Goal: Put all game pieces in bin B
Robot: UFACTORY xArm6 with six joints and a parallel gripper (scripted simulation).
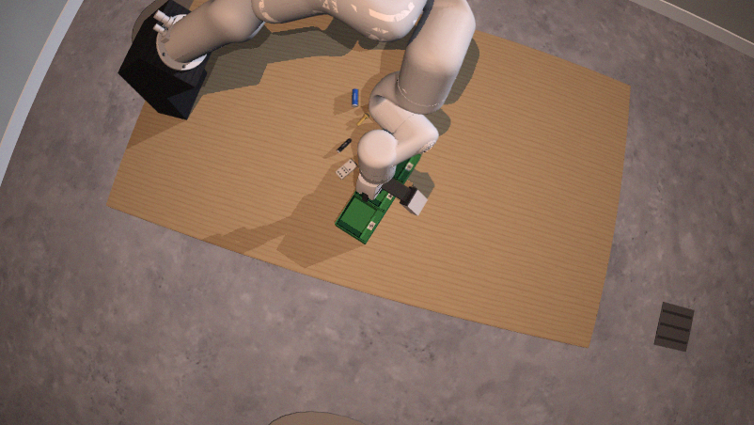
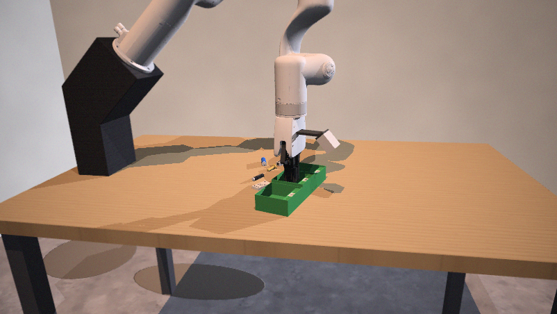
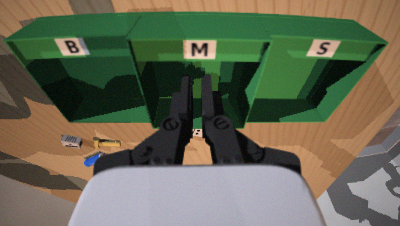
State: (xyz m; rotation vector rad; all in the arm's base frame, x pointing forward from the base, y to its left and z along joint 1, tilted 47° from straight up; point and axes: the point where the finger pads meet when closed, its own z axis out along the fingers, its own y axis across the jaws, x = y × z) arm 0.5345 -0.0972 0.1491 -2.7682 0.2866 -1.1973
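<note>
The green three-compartment bin is 1 cm ahead of my hand and 3 cm below it. The rest, counted from my hand: black cylinder 11 cm behind, 8 cm to the left, 5 cm below; then white domino 9 cm behind, 2 cm to the left, 5 cm below; then brass bolt 9 cm behind, 16 cm to the left, 5 cm below.
</note>
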